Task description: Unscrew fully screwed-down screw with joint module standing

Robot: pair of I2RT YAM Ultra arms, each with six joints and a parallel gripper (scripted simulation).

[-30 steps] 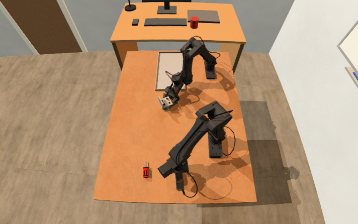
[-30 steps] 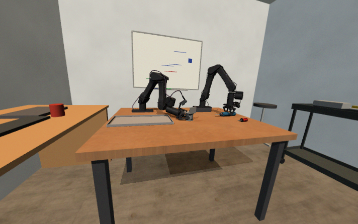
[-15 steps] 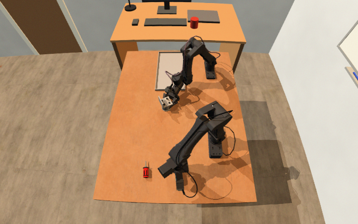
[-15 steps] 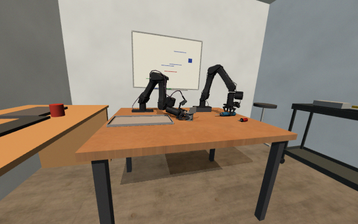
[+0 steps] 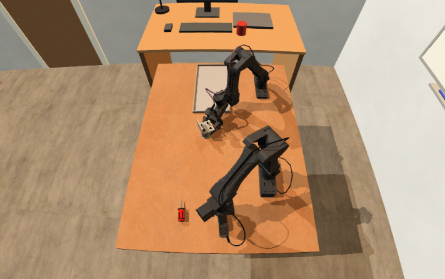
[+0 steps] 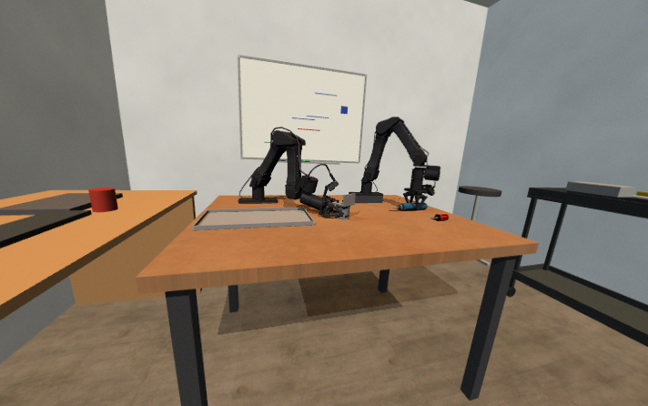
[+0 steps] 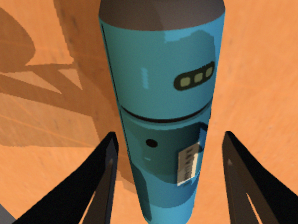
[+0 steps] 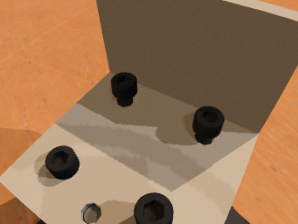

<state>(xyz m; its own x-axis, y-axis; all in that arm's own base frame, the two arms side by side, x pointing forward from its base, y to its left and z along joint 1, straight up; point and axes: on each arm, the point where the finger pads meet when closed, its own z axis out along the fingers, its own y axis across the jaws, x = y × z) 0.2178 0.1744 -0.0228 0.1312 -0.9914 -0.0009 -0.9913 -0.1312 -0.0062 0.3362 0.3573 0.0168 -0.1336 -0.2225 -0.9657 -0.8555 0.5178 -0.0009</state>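
Now: right hand 5 cm below the l-shaped bracket. Round my right hand: small red screwdriver (8 cm ahead, 43 cm to the left, 1 cm below); then grey bit (8 cm behind, 29 cm to the left); then grey tray (36 cm to the right, 2 cm below).
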